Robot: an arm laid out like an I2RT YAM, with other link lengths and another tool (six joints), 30 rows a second.
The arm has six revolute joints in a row. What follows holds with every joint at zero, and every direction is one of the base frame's.
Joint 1 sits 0.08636 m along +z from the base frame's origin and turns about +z.
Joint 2 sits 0.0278 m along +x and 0.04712 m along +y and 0.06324 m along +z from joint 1 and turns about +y.
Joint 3 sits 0.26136 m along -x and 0.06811 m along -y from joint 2 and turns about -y.
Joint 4 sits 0.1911 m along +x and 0.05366 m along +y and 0.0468 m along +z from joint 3 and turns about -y.
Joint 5 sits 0.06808 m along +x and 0.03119 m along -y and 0.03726 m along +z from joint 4 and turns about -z.
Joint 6 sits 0.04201 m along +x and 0.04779 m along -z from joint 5 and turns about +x.
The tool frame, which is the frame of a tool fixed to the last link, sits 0.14 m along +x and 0.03 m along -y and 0.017 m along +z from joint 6; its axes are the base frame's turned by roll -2.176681, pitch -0.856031 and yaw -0.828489 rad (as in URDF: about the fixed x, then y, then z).
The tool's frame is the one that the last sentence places.
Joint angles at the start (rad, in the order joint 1, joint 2, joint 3, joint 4, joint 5, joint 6):
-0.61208 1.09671 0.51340 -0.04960 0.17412 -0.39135
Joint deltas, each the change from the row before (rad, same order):
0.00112 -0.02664 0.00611 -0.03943 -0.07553 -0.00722
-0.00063 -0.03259 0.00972 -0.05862 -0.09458 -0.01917
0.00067 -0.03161 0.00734 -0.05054 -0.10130 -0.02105
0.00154 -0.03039 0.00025 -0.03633 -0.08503 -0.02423
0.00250 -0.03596 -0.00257 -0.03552 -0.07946 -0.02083
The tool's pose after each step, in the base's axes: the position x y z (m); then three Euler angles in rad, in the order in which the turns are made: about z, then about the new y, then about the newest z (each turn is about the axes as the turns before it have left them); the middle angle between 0 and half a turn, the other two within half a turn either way. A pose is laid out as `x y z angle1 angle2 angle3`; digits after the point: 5 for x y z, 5 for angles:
0.22263 -0.20156 0.18474 -0.64016 2.66213 -2.97133
0.22874 -0.18457 0.18369 -0.47014 2.67705 -2.87742
0.23522 -0.16556 0.18402 -0.28312 2.67675 -2.77286
0.23956 -0.14825 0.18512 -0.13666 2.66562 -2.70177
0.24193 -0.13075 0.18719 -0.00685 2.64626 -2.64236

